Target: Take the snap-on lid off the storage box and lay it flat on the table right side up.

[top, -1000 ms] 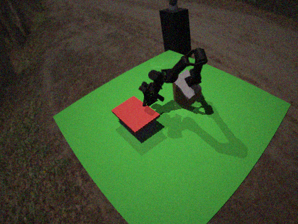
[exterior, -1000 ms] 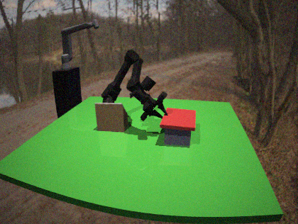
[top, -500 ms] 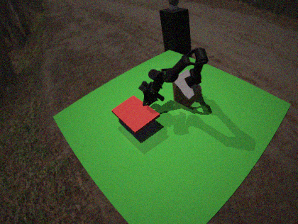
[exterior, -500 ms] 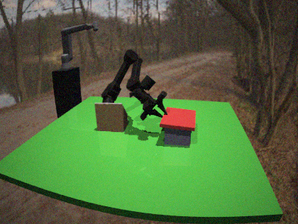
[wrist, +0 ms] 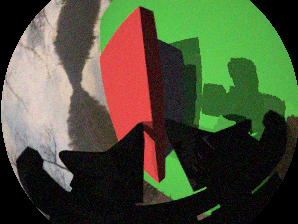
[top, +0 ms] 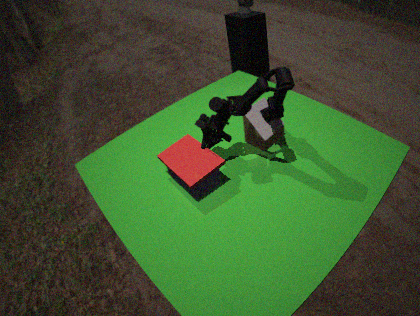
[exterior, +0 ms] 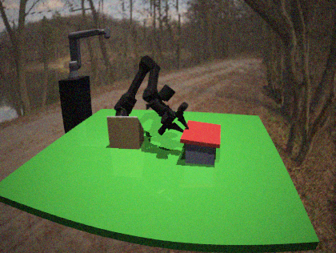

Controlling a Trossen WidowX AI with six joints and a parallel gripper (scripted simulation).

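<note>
Now: the red lid 8 cm ahead of my gripper tip. From my gripper tip the other things lie so: dark storage box 8 cm ahead, 6 cm below.
</note>
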